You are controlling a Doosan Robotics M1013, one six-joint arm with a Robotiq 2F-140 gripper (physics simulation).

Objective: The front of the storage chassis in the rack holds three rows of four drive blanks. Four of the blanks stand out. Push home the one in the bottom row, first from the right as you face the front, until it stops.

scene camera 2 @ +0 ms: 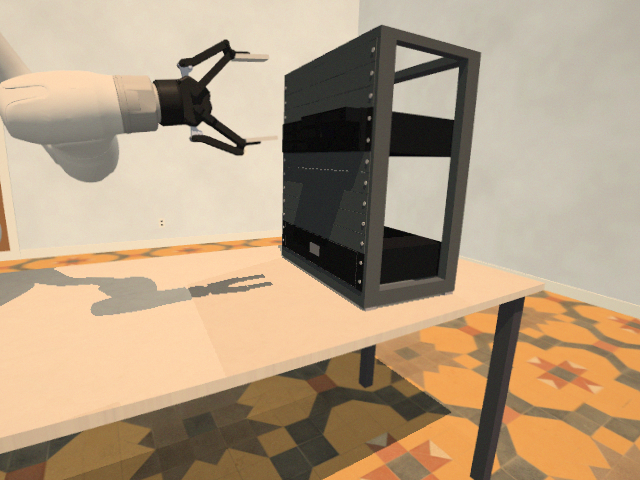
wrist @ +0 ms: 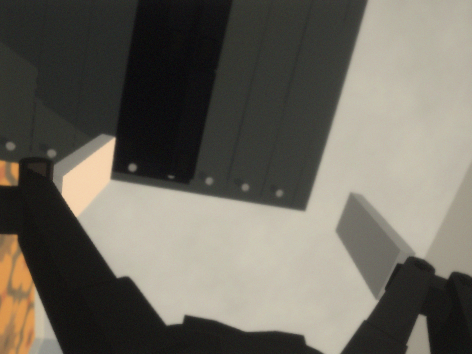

Labels:
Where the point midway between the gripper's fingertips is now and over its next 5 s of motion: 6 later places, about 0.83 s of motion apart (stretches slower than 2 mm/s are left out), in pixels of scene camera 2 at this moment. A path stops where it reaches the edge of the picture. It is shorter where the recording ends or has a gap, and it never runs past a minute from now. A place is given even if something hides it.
The gripper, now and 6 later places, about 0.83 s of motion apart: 270,99; 233,141; 206,171; 255,172; 298,172; 253,173; 319,231

